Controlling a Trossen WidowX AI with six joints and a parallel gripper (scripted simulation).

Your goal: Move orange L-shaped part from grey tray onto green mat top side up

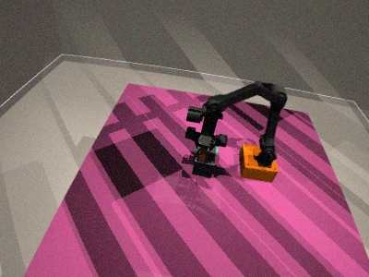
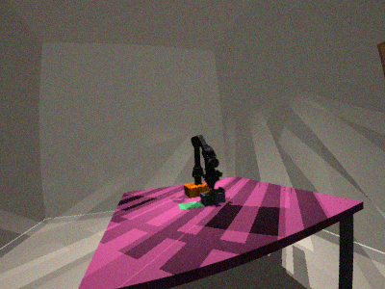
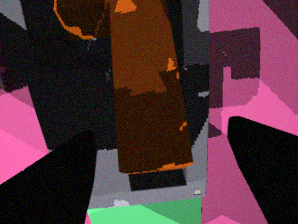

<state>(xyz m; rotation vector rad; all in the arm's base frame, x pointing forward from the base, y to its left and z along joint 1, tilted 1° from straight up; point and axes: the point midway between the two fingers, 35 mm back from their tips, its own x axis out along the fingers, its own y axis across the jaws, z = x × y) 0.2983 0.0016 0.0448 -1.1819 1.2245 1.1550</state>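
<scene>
My gripper tip is 20 mm past the orange l-shaped part, 30 mm to the right of it and 50 mm above it. From my gripper tip the other things lie so: green mat: 20 mm behind, 140 mm to the right, 100 mm below.
</scene>
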